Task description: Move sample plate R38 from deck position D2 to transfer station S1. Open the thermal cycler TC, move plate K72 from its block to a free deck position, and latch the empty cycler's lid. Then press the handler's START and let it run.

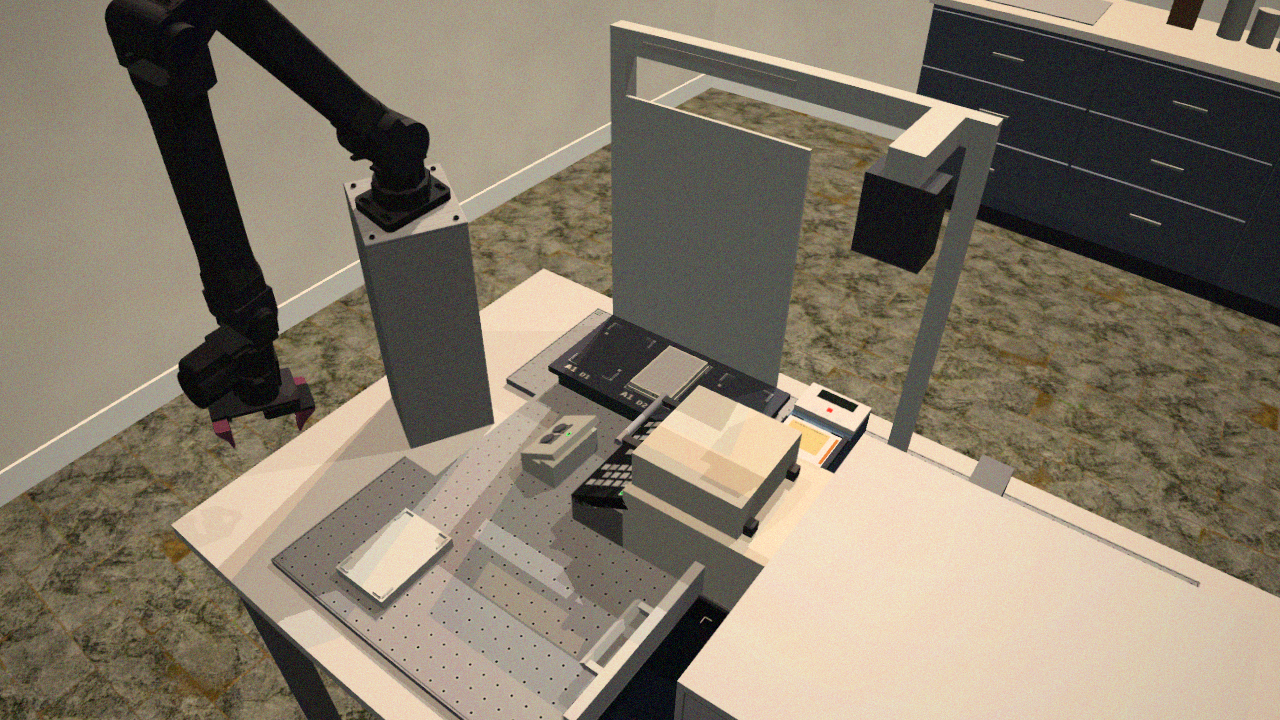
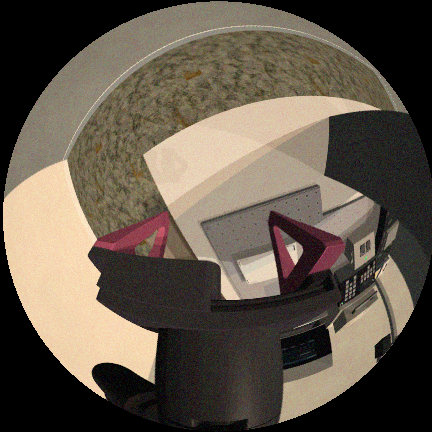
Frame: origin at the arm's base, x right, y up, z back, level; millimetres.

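Seen in the pictures: gripper, fingertip midpoint: (image 1: 266, 436) (image 2: 218, 216); arm's base, origin of the base link: (image 1: 403, 202).
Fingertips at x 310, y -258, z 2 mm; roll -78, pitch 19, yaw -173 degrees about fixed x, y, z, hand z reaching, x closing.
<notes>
Offsets run from my fingertips to a thing's top centre. "*": to the spot under its first point.
My gripper (image 1: 266, 433) (image 2: 218, 216) is open and empty, held high off the table's left side. A pale plate @[dx -591, dy -90, dz -297 mm] (image 1: 669, 370) lies on the dark deck (image 1: 583, 383) at the position marked D2; its name cannot be read. A beige box with a keypad @[* dx -383, dy +49, dz -537 mm] (image 1: 716, 443), apparently the thermal cycler, has its lid down; K72 does not show. A white rectangular pad @[* dx -39, dy -132, dz -220 mm] (image 1: 393, 555) (image 2: 265, 266), possibly station S1, lies on the perforated plate. A small box with two dark buttons and a green light @[dx -354, dy -71, dz -260 mm] (image 1: 559, 443) (image 2: 365, 247) stands beside the cycler; its labels are unreadable.
The arm's grey pedestal (image 1: 434, 331) stands at the back left. A tall grey panel (image 1: 707, 232) and a frame with a hanging black box @[* dx -558, dy +374, dz -651 mm] (image 1: 897, 214) rise behind the deck. A device with a red light @[dx -651, dy -96, dz -564 mm] (image 1: 832, 404) stands right of the deck. A large white cabinet (image 1: 984, 582) fills the right.
</notes>
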